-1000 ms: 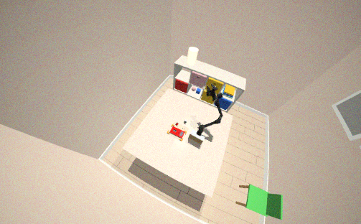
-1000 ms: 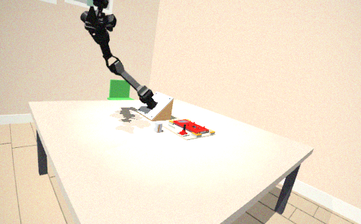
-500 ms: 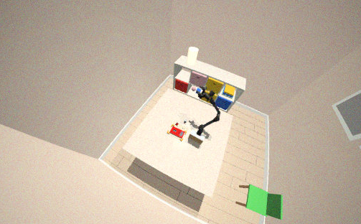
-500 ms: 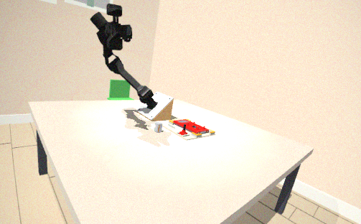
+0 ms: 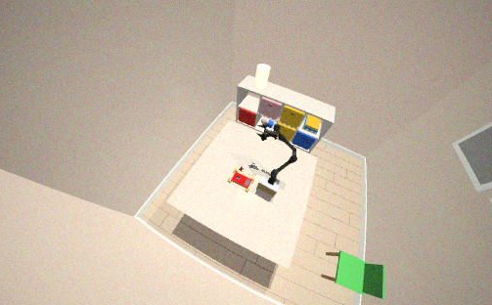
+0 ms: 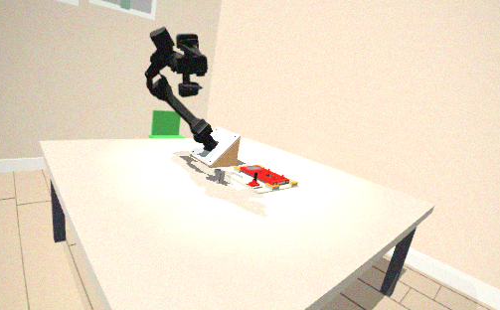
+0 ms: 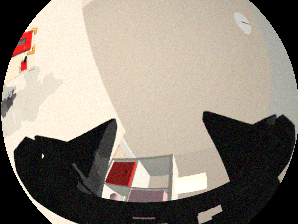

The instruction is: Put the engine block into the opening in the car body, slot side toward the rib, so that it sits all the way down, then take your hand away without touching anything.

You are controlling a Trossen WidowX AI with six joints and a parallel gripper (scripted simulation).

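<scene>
Now: the engine block 9 cm behind my gripper tip, 19 cm to the left of it and 37 cm below it.
</scene>
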